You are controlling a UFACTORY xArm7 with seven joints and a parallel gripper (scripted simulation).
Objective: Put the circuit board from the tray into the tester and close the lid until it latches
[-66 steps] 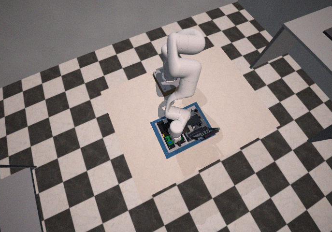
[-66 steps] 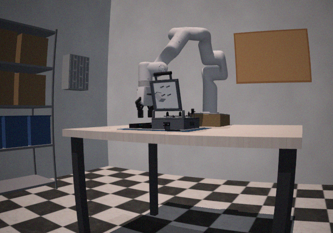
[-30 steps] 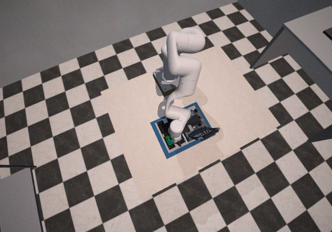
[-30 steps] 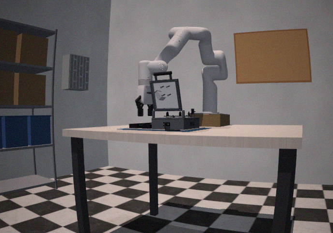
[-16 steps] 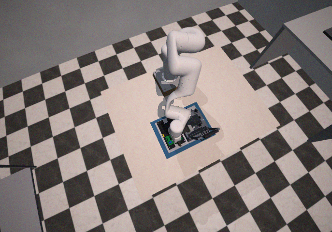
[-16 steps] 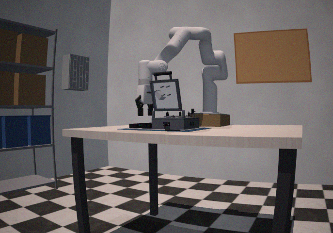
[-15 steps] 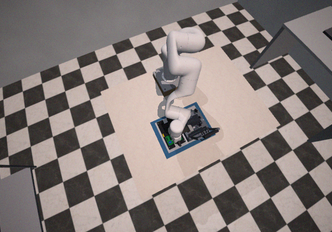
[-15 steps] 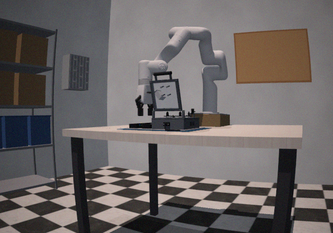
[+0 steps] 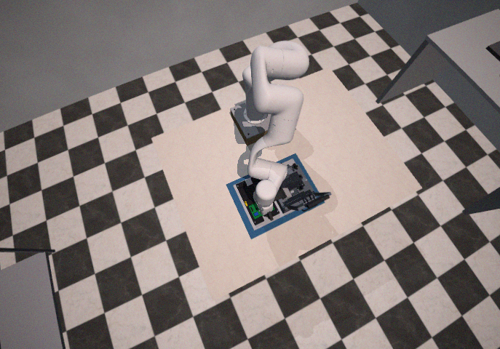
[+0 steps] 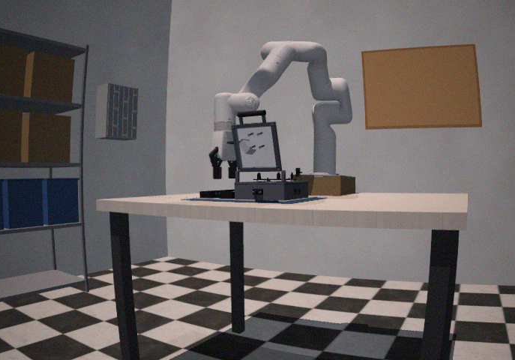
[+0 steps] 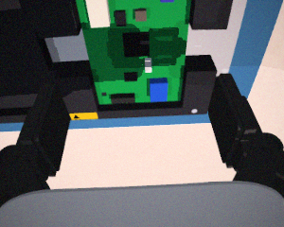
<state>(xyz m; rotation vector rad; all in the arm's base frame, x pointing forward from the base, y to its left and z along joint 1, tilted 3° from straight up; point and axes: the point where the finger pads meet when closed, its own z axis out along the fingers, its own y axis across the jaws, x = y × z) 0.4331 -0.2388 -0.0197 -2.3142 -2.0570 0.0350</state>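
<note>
Right now my hand is 60 mm above the green circuit board. From my hand the other things lie so: tester lid (160 mm to the left, 100 mm ahead, 100 mm above); latch hook (240 mm to the left, 70 mm behind, 10 mm above).
</note>
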